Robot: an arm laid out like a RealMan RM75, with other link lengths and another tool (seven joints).
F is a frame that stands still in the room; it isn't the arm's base.
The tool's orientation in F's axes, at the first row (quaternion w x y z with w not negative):
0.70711 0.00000 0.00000 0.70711
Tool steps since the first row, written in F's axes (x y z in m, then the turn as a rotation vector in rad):
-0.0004 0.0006 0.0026 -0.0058 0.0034 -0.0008
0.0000 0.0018 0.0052 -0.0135 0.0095 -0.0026
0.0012 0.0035 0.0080 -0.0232 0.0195 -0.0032
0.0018 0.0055 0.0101 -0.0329 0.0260 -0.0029
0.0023 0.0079 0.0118 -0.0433 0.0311 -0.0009
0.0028 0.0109 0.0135 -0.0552 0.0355 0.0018
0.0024 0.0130 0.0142 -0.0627 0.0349 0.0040
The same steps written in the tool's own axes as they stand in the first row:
0.0006 0.0004 0.0026 0.0034 0.0058 -0.0008
0.0018 0.0000 0.0052 0.0095 0.0135 -0.0026
0.0035 -0.0012 0.0080 0.0195 0.0232 -0.0032
0.0055 -0.0018 0.0101 0.0260 0.0329 -0.0029
0.0079 -0.0023 0.0118 0.0311 0.0433 -0.0009
0.0109 -0.0028 0.0135 0.0355 0.0552 0.0018
0.0130 -0.0024 0.0142 0.0349 0.0627 0.0040

